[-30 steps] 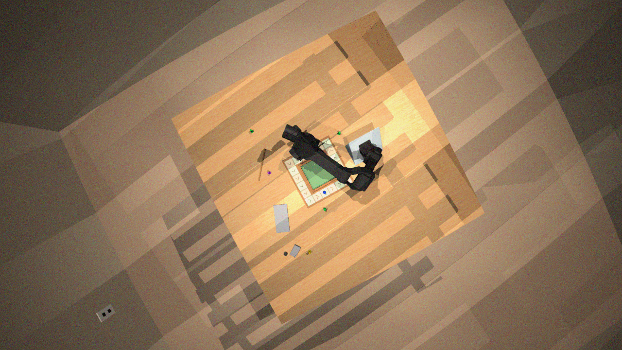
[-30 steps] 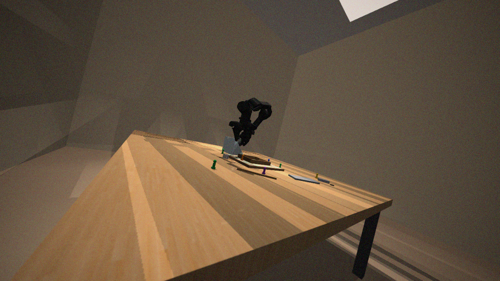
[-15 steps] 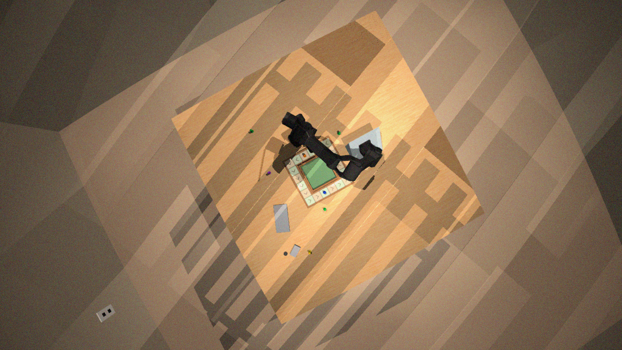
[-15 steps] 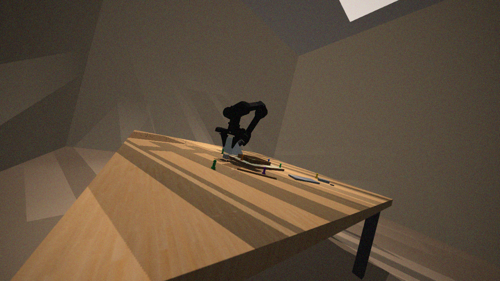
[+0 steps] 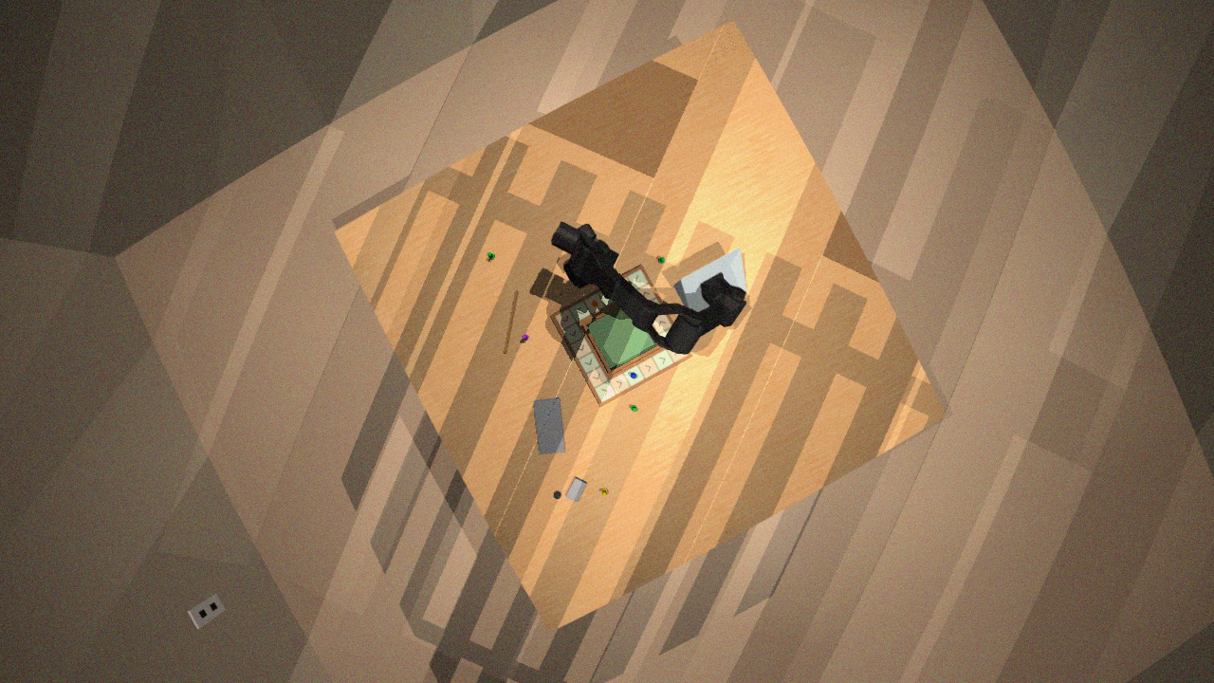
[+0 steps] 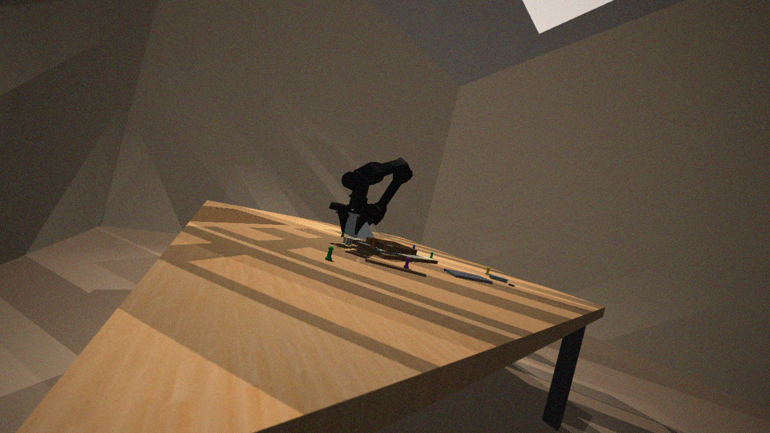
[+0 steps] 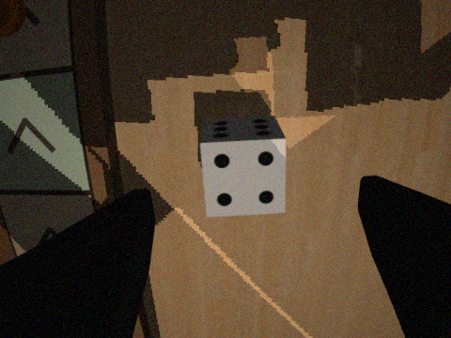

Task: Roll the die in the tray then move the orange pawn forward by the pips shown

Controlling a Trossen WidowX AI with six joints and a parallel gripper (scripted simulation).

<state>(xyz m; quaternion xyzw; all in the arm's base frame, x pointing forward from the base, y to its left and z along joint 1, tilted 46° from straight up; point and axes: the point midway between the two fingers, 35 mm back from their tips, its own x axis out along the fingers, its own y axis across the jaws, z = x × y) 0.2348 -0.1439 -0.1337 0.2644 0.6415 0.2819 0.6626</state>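
The white die is 30 mm below my gripper tip. From my gripper tip the other things lie so: purple pawn (270 mm ahead, 70 mm to the left, 30 mm below); then green tray (190 mm to the left, 30 mm below, 30 mm ahead); then orange pawn (80 mm to the left, 60 mm ahead, 10 mm below).
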